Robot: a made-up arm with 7 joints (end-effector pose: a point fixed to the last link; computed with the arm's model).
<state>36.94 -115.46 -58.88 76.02 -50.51 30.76 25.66</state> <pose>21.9 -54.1 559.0 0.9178 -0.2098 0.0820 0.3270</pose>
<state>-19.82 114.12 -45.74 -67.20 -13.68 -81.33 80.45</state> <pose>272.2 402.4 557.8 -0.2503 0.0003 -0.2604 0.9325</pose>
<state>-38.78 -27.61 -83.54 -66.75 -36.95 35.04 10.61</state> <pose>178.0 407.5 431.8 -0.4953 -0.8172 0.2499 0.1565</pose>
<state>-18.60 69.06 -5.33 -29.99 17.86 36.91 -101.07</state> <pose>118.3 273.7 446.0 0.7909 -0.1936 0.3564 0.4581</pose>
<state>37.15 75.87 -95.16 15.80 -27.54 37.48 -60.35</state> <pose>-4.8 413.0 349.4 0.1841 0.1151 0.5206 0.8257</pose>
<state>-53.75 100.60 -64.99 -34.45 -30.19 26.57 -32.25</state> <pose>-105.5 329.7 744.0 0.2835 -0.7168 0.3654 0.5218</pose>
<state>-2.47 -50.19 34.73 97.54 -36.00 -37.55 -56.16</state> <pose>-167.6 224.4 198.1 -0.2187 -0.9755 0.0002 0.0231</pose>
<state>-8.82 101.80 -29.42 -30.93 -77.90 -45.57 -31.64</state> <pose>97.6 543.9 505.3 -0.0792 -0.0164 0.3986 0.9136</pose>
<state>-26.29 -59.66 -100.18 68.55 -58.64 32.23 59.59</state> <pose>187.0 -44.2 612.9 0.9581 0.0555 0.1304 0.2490</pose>
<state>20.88 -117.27 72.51 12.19 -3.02 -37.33 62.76</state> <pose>-165.3 -244.7 291.9 -0.6000 0.5375 -0.5922 0.0193</pose>
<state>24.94 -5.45 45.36 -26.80 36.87 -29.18 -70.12</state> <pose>-53.2 128.0 -10.5 0.6493 0.4714 -0.4728 0.3641</pose>
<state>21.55 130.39 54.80 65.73 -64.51 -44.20 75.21</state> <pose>-262.7 141.1 733.0 0.5997 -0.3180 0.4559 0.5756</pose>
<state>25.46 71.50 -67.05 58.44 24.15 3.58 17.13</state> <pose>-70.1 322.7 51.2 -0.4580 0.5541 -0.0585 0.6927</pose>
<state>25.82 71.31 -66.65 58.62 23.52 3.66 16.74</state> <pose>-75.2 324.3 50.8 -0.4566 0.5576 -0.0499 0.6914</pose>
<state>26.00 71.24 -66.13 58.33 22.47 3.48 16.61</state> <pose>-78.6 328.3 50.6 -0.4541 0.5589 -0.0385 0.6928</pose>
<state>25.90 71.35 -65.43 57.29 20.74 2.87 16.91</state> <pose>-79.2 336.0 50.9 -0.4501 0.5560 -0.0230 0.6985</pose>
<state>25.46 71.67 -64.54 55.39 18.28 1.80 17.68</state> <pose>-76.0 347.9 52.1 -0.4443 0.5474 -0.0036 0.7092</pose>
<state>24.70 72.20 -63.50 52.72 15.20 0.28 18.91</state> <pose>-69.2 363.1 54.5 -0.4378 0.5323 0.0183 0.7243</pose>
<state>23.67 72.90 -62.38 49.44 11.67 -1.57 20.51</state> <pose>-58.7 380.5 58.6 -0.4312 0.5102 0.0404 0.7431</pose>
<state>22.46 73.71 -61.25 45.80 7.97 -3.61 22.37</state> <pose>-45.3 398.5 64.6 -0.4255 0.4819 0.0602 0.7636</pose>
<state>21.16 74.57 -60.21 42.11 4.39 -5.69 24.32</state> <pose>-30.1 415.3 72.1 -0.4214 0.4498 0.0757 0.7838</pose>
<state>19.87 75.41 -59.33 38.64 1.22 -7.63 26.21</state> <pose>-14.3 429.8 80.5 -0.4187 0.4168 0.0855 0.8023</pose>
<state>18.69 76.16 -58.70 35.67 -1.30 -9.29 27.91</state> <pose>0.8 441.0 88.7 -0.4177 0.3865 0.0896 0.8174</pose>
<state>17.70 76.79 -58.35 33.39 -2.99 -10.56 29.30</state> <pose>13.7 448.6 95.8 -0.4177 0.3622 0.0890 0.8285</pose>
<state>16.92 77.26 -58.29 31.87 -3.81 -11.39 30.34</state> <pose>24.2 452.7 101.1 -0.4184 0.3455 0.0846 0.8357</pose>
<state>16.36 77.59 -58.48 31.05 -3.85 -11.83 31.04</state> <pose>31.9 453.8 104.4 -0.4196 0.3363 0.0780 0.8395</pose>
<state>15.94 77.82 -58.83 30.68 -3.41 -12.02 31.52</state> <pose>37.8 453.2 106.3 -0.4210 0.3320 0.0702 0.8412</pose>
